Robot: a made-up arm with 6 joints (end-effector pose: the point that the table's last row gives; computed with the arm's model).
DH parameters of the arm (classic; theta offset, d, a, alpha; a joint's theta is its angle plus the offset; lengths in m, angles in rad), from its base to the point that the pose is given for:
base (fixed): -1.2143 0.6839 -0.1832 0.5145
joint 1: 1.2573 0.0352 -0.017 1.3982
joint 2: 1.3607 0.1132 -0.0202 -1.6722
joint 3: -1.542 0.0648 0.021 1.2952
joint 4: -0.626 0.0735 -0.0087 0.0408
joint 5: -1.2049 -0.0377 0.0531 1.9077
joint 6: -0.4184 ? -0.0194 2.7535
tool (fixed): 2.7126 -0.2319 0 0
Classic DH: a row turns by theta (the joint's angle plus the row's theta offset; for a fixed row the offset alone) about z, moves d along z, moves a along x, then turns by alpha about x.
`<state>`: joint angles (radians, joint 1 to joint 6).
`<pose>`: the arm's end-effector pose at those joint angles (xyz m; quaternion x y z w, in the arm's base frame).
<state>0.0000 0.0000 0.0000 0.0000 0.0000 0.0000</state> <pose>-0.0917 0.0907 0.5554 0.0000 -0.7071 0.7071 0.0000</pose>
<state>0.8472 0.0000 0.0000 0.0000 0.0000 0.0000</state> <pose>0.0003 0.0605 0.5982 -0.2031 0.5105 -0.7787 0.3029</pose>
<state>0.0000 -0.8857 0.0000 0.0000 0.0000 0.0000</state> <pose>-0.2100 0.0907 0.6083 0.3030 -0.6389 0.6389 0.3030</pose>
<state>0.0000 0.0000 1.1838 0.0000 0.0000 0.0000</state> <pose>-0.1180 -0.0467 0.5966 -0.0674 -0.2092 0.9644 0.1473</pose>
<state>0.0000 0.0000 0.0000 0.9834 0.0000 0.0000</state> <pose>-0.0756 0.0155 0.5554 -0.3339 -0.6233 0.6234 0.3339</pose>
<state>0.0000 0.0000 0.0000 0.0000 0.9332 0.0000</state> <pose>-0.0825 0.0206 0.5543 -0.3114 -0.6427 0.6203 0.3243</pose>
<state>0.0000 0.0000 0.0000 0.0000 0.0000 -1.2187</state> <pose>-0.0204 0.0759 0.6281 0.5139 0.6435 -0.5162 0.2354</pose>
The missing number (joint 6, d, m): -0.2098
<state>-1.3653 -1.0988 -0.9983 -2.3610 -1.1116 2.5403</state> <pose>-0.2293 0.1740 0.7212 -0.1359 0.0344 -0.9848 0.1026</pose>
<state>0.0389 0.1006 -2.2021 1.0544 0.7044 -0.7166</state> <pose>-0.1007 0.2049 0.6160 0.0088 -0.7719 0.0895 0.6294</pose>
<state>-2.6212 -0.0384 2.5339 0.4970 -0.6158 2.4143</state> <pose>-0.0520 0.2663 0.7617 0.5556 0.2565 -0.7392 0.2813</pose>
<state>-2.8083 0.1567 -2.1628 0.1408 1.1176 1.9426</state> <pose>-0.0365 0.2900 0.7870 0.3658 0.7118 0.1632 0.5771</pose>
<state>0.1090 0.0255 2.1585 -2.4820 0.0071 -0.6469</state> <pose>-0.2821 0.0130 0.6592 0.6980 -0.3176 0.6002 0.2273</pose>
